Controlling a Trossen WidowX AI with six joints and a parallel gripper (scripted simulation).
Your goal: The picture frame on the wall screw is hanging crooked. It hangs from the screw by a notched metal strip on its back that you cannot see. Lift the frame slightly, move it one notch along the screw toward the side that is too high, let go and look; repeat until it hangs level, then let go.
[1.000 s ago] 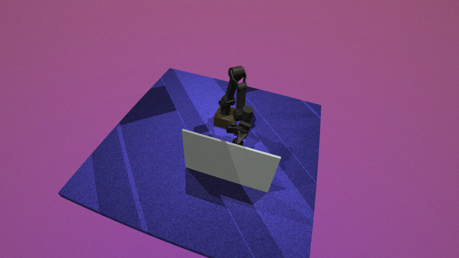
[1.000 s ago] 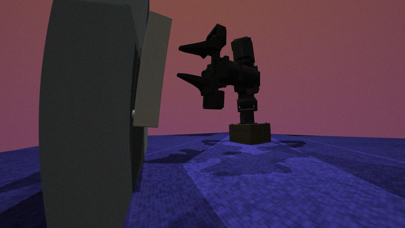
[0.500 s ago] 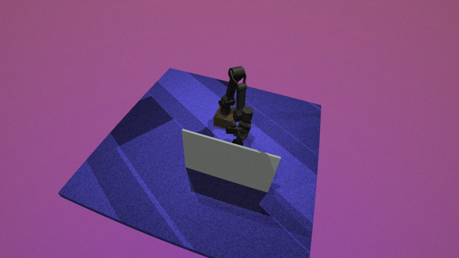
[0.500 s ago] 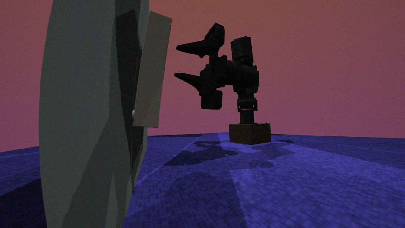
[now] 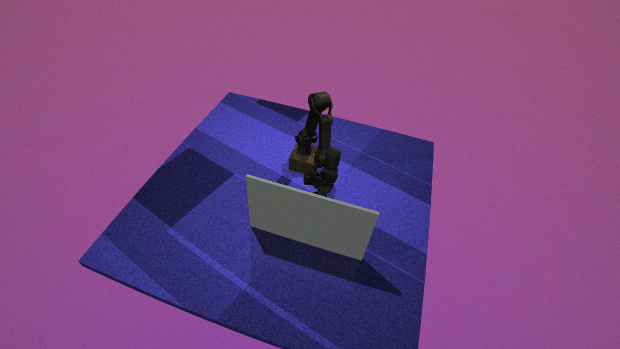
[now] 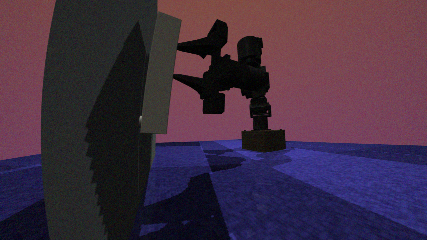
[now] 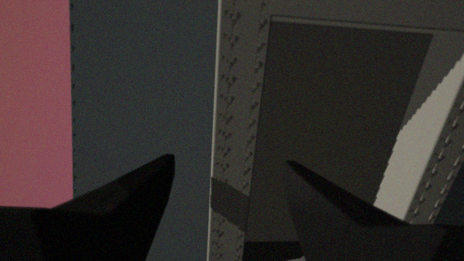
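Right now my gripper tip is 2 cm short of the beige picture frame, 1 cm to the left of it and 5 cm above it. Round my gripper tip: grey wall panel 3 cm ahead, 2 cm to the right, 6 cm below.
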